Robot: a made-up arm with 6 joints. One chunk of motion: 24 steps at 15 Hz.
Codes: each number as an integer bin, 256 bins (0 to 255) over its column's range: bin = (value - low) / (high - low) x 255, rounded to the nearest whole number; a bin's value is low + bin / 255 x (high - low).
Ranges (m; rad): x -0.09..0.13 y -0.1..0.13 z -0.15..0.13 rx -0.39..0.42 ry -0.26..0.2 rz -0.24..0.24
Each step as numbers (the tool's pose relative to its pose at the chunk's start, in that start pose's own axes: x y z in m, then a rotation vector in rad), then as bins.
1 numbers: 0.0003 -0.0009 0.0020 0.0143 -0.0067 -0.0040
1 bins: 105 110 138 127 140 125
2 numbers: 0.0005 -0.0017 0.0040 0.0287 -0.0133 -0.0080
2 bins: 105 109 140 132 137 123
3 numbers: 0.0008 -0.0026 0.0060 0.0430 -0.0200 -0.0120
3 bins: 105 108 142 136 133 121
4 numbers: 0.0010 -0.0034 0.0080 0.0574 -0.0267 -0.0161
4 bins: 105 107 144 141 129 119
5 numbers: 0.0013 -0.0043 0.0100 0.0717 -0.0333 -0.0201
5 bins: 106 106 146 145 126 117
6 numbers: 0.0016 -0.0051 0.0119 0.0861 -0.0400 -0.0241
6 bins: 106 105 147 150 122 115
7 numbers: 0.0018 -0.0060 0.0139 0.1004 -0.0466 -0.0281
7 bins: 106 104 149 154 118 113
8 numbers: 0.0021 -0.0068 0.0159 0.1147 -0.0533 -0.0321
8 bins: 107 103 151 159 115 110
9 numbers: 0.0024 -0.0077 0.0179 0.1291 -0.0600 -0.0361
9 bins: 107 102 153 163 111 108
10 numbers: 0.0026 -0.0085 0.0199 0.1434 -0.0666 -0.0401
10 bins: 107 101 155 168 107 106
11 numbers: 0.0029 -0.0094 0.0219 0.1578 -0.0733 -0.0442
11 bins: 108 100 157 172 103 104
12 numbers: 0.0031 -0.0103 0.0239 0.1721 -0.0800 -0.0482
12 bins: 108 99 158 177 100 102
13 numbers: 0.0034 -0.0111 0.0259 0.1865 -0.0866 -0.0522
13 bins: 108 99 160 181 96 100
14 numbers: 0.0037 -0.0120 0.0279 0.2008 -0.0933 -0.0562
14 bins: 109 98 162 186 92 98
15 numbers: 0.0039 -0.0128 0.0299 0.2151 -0.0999 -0.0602
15 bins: 109 97 164 190 89 96
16 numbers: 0.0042 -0.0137 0.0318 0.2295 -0.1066 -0.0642
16 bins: 109 96 166 195 85 93
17 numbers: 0.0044 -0.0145 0.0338 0.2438 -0.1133 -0.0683
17 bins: 109 95 167 200 81 91
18 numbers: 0.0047 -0.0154 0.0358 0.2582 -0.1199 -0.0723
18 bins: 110 94 169 204 78 89
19 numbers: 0.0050 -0.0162 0.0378 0.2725 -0.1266 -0.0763
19 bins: 110 93 171 209 74 87
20 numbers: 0.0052 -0.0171 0.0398 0.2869 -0.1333 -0.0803
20 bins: 110 92 173 213 70 85
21 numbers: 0.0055 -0.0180 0.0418 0.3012 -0.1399 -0.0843
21 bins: 111 91 175 218 67 83
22 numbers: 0.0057 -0.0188 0.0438 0.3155 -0.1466 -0.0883
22 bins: 111 90 176 222 63 81
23 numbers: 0.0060 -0.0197 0.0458 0.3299 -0.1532 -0.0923
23 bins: 111 89 178 227 59 78
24 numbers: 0.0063 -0.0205 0.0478 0.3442 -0.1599 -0.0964
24 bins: 112 88 180 231 55 76
